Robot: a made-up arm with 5 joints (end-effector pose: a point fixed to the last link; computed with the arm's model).
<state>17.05 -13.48 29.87 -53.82 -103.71</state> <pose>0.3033 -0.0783 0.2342 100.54 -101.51 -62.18</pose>
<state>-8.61 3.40 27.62 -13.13 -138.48</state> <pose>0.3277 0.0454 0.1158 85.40 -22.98 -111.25</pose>
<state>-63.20 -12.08 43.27 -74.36 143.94</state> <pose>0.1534 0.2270 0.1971 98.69 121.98 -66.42</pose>
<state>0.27 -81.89 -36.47 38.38 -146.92</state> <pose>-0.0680 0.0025 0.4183 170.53 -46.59 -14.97</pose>
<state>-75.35 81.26 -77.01 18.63 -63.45</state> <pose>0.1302 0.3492 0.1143 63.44 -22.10 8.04</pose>
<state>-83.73 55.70 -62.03 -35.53 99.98</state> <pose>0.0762 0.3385 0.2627 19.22 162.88 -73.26</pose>
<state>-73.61 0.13 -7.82 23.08 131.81</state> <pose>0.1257 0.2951 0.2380 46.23 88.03 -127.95</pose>
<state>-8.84 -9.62 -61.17 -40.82 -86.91</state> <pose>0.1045 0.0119 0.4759 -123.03 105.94 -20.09</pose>
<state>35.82 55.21 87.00 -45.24 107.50</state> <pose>0.0060 0.0277 -0.0106 6.97 2.50 68.80</pose>
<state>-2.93 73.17 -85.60 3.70 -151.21</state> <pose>0.4006 0.0204 0.2192 121.53 -24.80 -103.07</pose>
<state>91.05 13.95 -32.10 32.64 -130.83</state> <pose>0.0372 -0.3149 0.2647 -33.80 86.75 111.20</pose>
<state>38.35 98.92 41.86 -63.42 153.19</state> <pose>0.0299 0.0113 -0.0664 -14.85 1.14 111.53</pose>
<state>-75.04 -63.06 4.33 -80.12 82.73</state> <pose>0.0414 0.0092 0.4149 6.63 155.01 68.79</pose>
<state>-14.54 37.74 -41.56 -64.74 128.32</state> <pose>0.3312 0.0773 0.2954 -140.13 -96.33 30.26</pose>
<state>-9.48 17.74 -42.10 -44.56 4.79</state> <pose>0.3002 0.0453 0.3739 10.37 -158.66 2.96</pose>
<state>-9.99 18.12 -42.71 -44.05 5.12</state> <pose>0.3002 0.0477 0.3742 10.60 -158.38 3.21</pose>
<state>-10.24 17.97 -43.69 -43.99 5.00</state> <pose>0.2969 0.0483 0.3779 11.19 -159.41 3.10</pose>
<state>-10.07 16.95 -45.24 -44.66 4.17</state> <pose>0.2879 0.0459 0.3871 12.35 -162.55 2.44</pose>
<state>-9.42 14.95 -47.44 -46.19 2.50</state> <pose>0.2717 0.0403 0.4014 14.28 -168.11 1.33</pose>
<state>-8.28 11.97 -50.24 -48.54 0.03</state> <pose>0.2471 0.0320 0.4189 17.01 -175.99 0.24</pose>
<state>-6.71 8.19 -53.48 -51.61 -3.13</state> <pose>0.2146 0.0224 0.4363 -19.04 172.05 0.07</pose>
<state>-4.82 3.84 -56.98 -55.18 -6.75</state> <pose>0.1756 0.0134 0.4501 -20.21 160.42 -1.07</pose>
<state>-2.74 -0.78 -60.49 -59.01 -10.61</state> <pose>0.1334 0.0064 0.4579 -21.03 148.32 -3.76</pose>
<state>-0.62 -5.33 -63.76 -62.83 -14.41</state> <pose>0.0923 0.0026 0.4590 -21.42 136.66 -7.64</pose>
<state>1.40 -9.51 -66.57 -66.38 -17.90</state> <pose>0.0560 0.0016 0.4546 -21.45 126.21 -12.08</pose>
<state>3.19 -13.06 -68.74 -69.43 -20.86</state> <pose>0.0273 0.0028 0.4475 -21.22 117.59 -16.41</pose>
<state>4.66 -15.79 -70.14 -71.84 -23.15</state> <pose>0.0072 0.0048 0.4402 -20.90 111.23 -20.06</pose>
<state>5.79 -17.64 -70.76 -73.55 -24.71</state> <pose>-0.0048 0.0067 0.4347 -20.56 107.21 -22.70</pose>
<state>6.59 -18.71 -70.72 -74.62 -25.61</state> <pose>-0.0101 0.0079 0.4318 -20.28 105.24 -24.30</pose>
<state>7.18 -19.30 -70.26 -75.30 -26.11</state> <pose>-0.0114 0.0086 0.4307 -20.05 104.54 -25.23</pose>
